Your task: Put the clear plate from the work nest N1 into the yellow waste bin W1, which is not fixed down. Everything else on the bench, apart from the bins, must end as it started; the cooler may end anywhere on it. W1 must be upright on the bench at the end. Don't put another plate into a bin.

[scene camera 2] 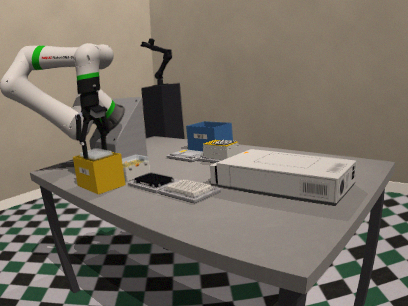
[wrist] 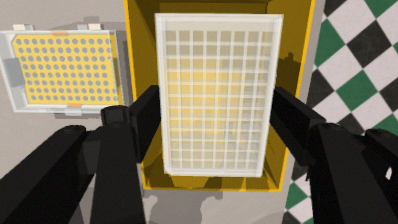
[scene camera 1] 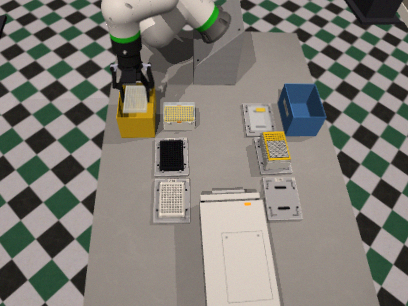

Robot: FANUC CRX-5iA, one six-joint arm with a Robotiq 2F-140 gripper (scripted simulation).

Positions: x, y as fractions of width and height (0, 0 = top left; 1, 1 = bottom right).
I see my gripper (scene camera 2: 0.23, 0.51), a clear plate (wrist: 0.49, 0.24), a yellow waste bin W1 (scene camera 2: 0.26, 0.57), a white plate (scene camera 1: 0.41, 0.67), a black plate (scene camera 1: 0.42, 0.51) and a blue bin (scene camera 1: 0.74, 0.37).
The yellow waste bin W1 is seen too in the wrist view (wrist: 0.38, 0.75) and in scene camera 1 (scene camera 1: 0.35, 0.42). The blue bin also shows in scene camera 2 (scene camera 2: 0.51, 0.43). My gripper also shows in the wrist view (wrist: 0.54, 0.46). The wrist view does not show the white plate: it is out of frame. The wrist view does not show the black plate: it is out of frame.
